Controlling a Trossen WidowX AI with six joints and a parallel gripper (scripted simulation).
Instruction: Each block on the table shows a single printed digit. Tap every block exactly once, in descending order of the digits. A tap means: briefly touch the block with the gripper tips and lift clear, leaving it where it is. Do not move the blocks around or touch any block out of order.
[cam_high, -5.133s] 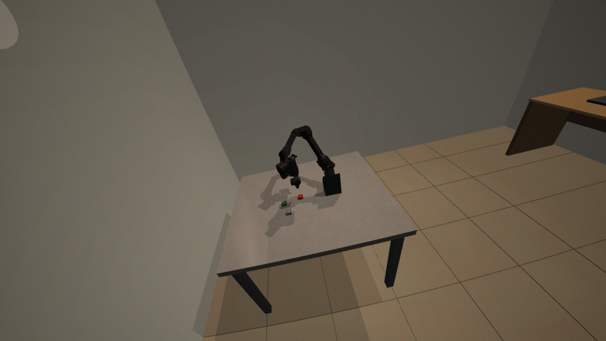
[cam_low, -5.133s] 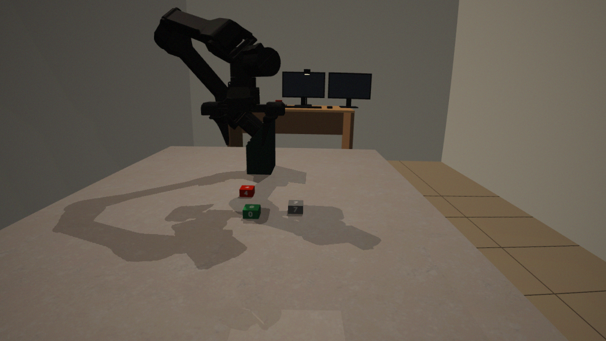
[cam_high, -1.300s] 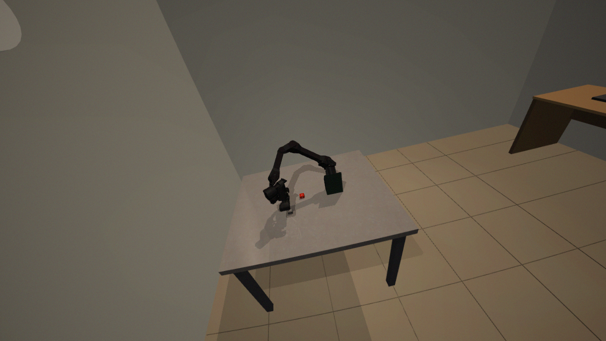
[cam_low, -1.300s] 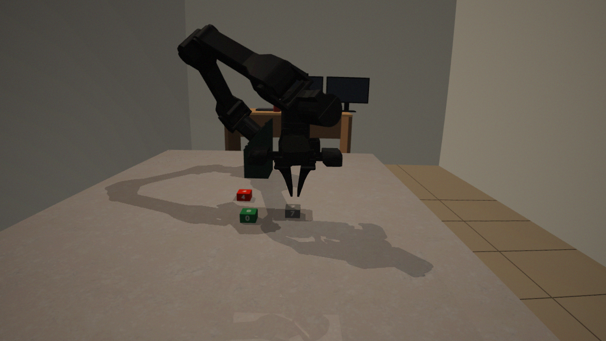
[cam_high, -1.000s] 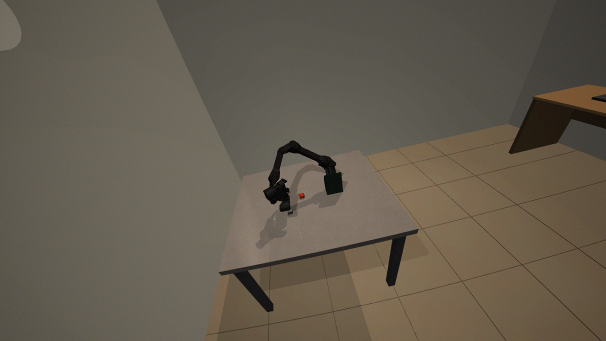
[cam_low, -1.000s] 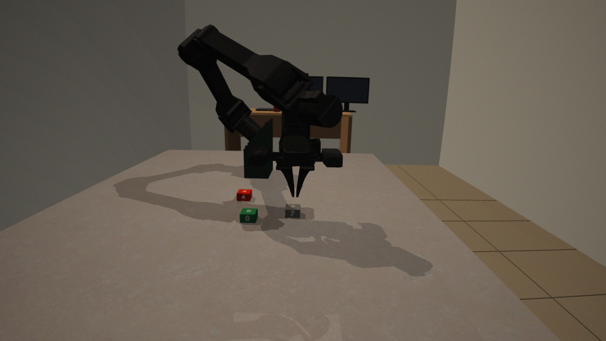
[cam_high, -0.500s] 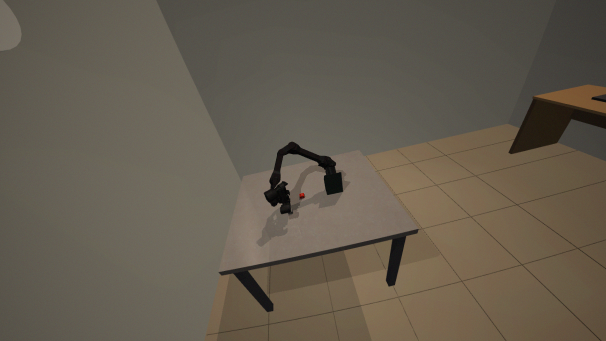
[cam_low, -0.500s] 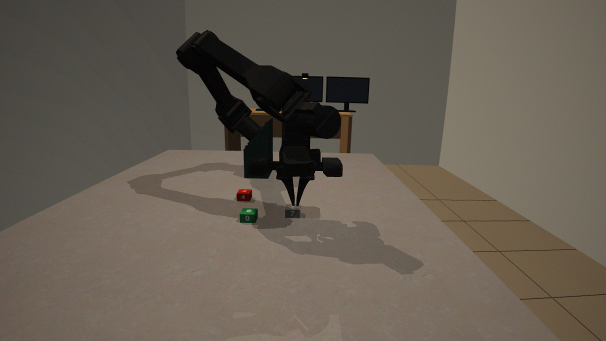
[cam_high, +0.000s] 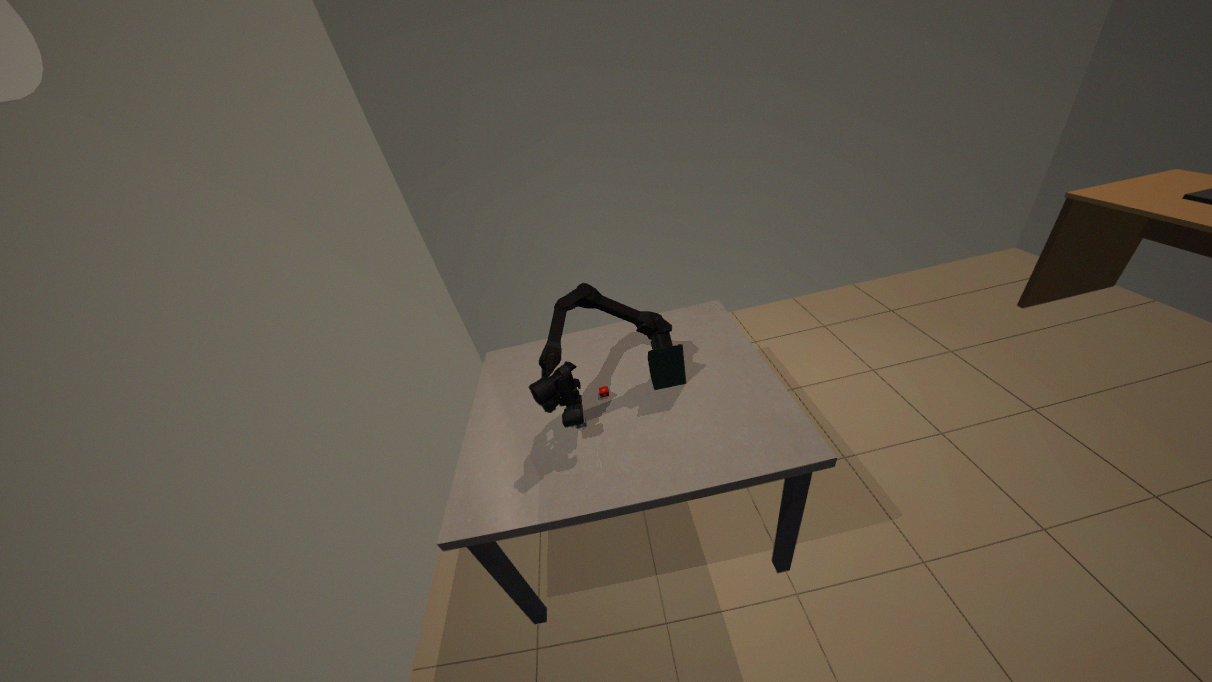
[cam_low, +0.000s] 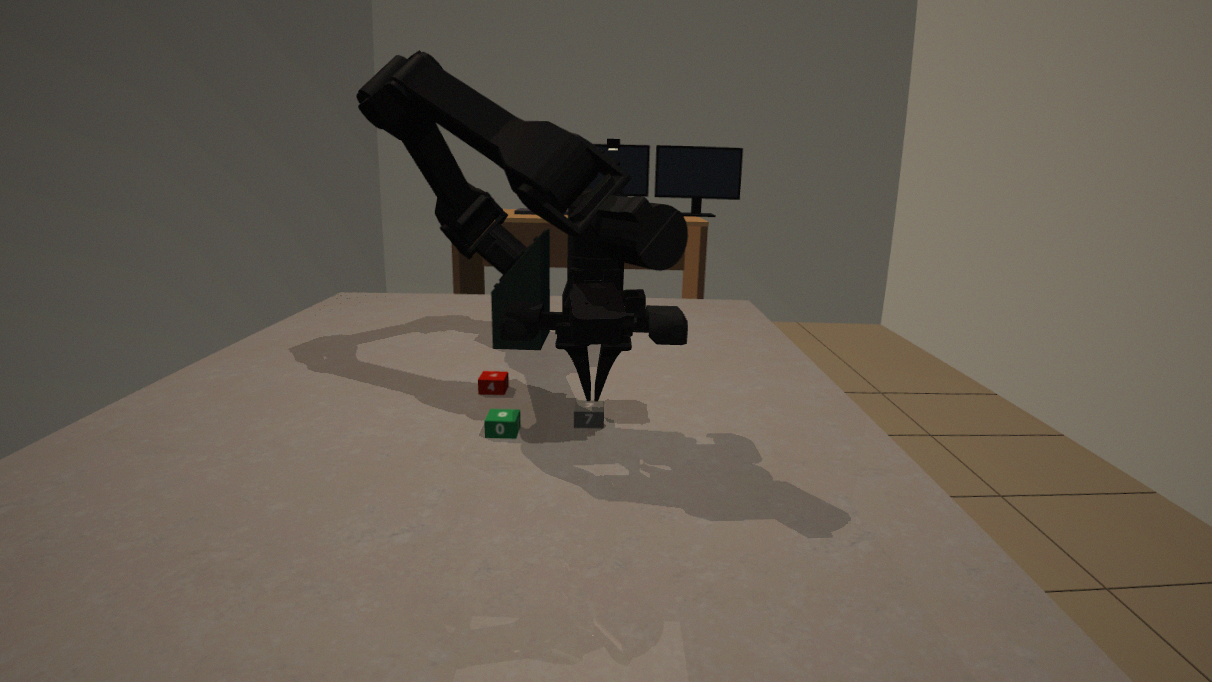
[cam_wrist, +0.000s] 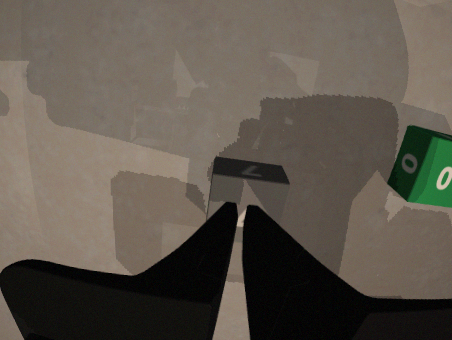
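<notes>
The grey block is 2 cm below my gripper tip. Round my gripper tip: green block: 3 cm ahead, 9 cm to the right, 2 cm below; then red block: 9 cm behind, 13 cm to the right, 2 cm below.
</notes>
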